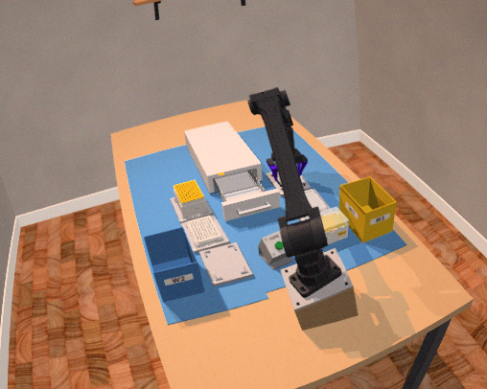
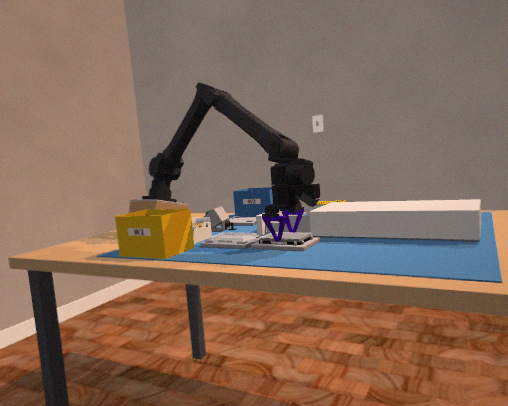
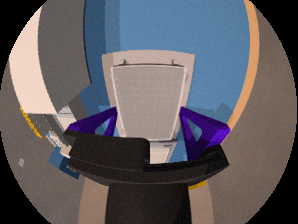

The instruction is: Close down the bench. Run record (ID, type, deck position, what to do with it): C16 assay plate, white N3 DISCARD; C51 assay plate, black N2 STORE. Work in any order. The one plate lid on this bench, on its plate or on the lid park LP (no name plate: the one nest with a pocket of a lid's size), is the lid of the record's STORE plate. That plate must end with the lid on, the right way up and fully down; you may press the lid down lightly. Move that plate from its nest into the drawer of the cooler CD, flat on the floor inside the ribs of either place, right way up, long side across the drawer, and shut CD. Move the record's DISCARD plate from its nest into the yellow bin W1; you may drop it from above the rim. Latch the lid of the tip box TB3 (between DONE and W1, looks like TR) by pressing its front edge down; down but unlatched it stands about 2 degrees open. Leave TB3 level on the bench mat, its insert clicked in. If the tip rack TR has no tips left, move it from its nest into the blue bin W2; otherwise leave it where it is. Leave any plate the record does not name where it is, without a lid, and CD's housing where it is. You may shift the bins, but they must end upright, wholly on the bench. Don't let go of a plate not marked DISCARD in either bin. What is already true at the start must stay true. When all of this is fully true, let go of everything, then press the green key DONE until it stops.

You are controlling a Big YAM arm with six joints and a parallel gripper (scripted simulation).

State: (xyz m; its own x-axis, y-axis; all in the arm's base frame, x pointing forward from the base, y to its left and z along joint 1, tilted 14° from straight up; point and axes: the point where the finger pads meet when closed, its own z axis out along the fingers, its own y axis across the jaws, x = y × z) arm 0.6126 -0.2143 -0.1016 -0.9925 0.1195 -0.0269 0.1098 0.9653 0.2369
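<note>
Now: the plate lid right at my hand. From my hand the other things lie so: cooler CD (130 mm ahead, 180 mm to the left); cooler drawer (10 mm behind, 190 mm to the left); black plate (10 mm below).
</note>
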